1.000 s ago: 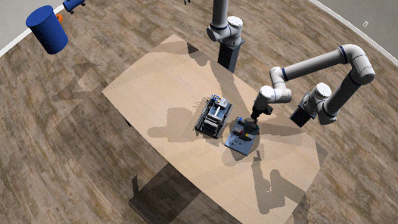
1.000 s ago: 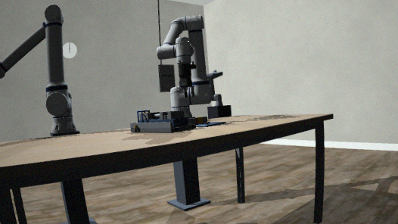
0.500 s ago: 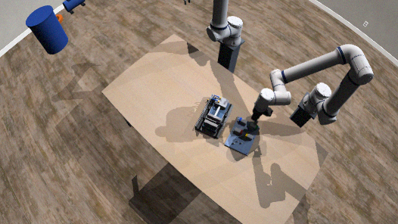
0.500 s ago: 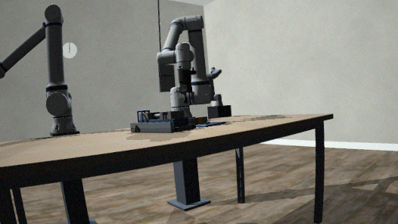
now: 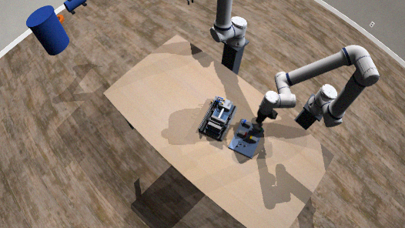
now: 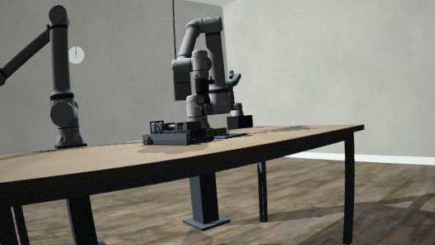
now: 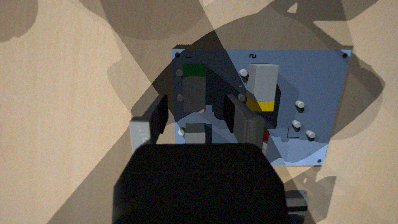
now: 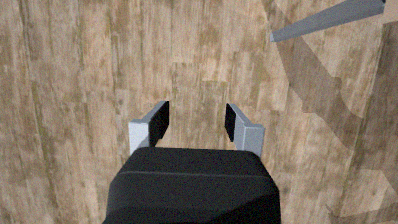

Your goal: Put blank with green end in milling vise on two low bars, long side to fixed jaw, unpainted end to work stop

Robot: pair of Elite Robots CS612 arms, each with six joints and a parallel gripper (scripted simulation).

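Now: left hand 110 mm above the green-ended blank. Round my left hand: blue-ended blank 110 mm below, 90 mm to the right, 30 mm ahead; yellow-ended blank 110 mm below, 90 mm ahead, 30 mm to the left; red-ended blank 110 mm below, 110 mm ahead, 60 mm to the right.
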